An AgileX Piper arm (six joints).
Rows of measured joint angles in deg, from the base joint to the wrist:
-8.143 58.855 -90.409 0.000 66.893 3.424
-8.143 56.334 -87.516 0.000 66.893 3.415
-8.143 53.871 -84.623 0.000 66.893 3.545
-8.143 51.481 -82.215 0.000 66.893 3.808
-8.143 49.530 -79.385 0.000 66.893 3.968
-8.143 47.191 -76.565 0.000 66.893 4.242
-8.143 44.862 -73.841 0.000 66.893 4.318
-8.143 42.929 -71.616 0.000 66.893 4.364
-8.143 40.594 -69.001 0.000 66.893 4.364
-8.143 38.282 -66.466 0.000 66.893 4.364
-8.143 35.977 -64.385 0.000 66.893 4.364
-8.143 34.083 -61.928 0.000 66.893 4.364
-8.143 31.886 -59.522 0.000 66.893 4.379
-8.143 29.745 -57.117 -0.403 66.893 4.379
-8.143 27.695 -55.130 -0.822 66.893 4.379
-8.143 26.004 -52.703 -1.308 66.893 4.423
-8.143 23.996 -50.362 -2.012 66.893 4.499
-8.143 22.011 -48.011 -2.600 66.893 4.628
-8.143 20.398 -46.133 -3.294 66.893 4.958
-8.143 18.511 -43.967 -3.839 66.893 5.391
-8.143 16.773 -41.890 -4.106 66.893 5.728
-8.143 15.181 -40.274 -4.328 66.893 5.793
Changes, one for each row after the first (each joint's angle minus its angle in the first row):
0.000 -2.521 2.893 0.000 0.000 -0.009
0.000 -4.984 5.786 0.000 0.000 0.121
0.000 -7.374 8.194 0.000 0.000 0.384
0.000 -9.325 11.024 0.000 0.000 0.544
0.000 -11.664 13.844 0.000 0.000 0.818
0.000 -13.993 16.568 0.000 0.000 0.894
0.000 -15.926 18.793 0.000 0.000 0.940
0.000 -18.261 21.408 0.000 0.000 0.940
0.000 -20.573 23.943 0.000 0.000 0.940
0.000 -22.878 26.024 0.000 0.000 0.940
0.000 -24.772 28.481 0.000 0.000 0.940
0.000 -26.969 30.887 0.000 0.000 0.955
0.000 -29.110 33.292 -0.403 0.000 0.955
0.000 -31.160 35.279 -0.822 0.000 0.955
0.000 -32.851 37.706 -1.308 0.000 0.999
0.000 -34.859 40.047 -2.012 0.000 1.075
0.000 -36.844 42.398 -2.600 0.000 1.204
0.000 -38.457 44.276 -3.294 0.000 1.534
0.000 -40.344 46.442 -3.839 0.000 1.967
0.000 -42.082 48.519 -4.106 0.000 2.304
0.000 -43.674 50.135 -4.328 0.000 2.369

